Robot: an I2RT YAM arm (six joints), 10 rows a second.
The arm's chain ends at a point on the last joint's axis. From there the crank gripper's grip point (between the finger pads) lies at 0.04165 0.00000 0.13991 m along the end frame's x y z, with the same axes.
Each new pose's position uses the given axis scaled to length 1; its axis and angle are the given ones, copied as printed.
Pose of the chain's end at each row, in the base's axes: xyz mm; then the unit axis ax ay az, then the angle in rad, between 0 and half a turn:
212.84 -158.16 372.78 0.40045 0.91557 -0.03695 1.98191
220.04 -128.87 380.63 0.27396 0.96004 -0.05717 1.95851
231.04 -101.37 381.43 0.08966 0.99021 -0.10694 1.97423
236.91 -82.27 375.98 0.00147 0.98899 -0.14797 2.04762
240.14 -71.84 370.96 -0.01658 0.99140 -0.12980 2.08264
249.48 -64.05 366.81 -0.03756 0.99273 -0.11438 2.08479
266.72 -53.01 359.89 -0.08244 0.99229 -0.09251 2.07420
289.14 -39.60 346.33 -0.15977 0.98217 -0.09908 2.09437
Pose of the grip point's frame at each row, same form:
320.07 -196.18 281.32 0.40045 0.91557 -0.03695 1.98191
329.93 -162.05 290.45 0.27396 0.96004 -0.05717 1.95851
340.71 -132.49 290.24 0.08966 0.99021 -0.10694 1.97423
340.69 -117.71 279.63 0.00147 0.98899 -0.14797 2.04762
341.14 -102.37 270.08 -0.01658 0.99140 -0.12980 2.08264
350.93 -89.64 265.01 -0.03756 0.99273 -0.11438 2.08479
370.24 -70.37 258.44 -0.08244 0.99229 -0.09251 2.07420
392.24 -54.04 244.00 -0.15977 0.98217 -0.09908 2.09437

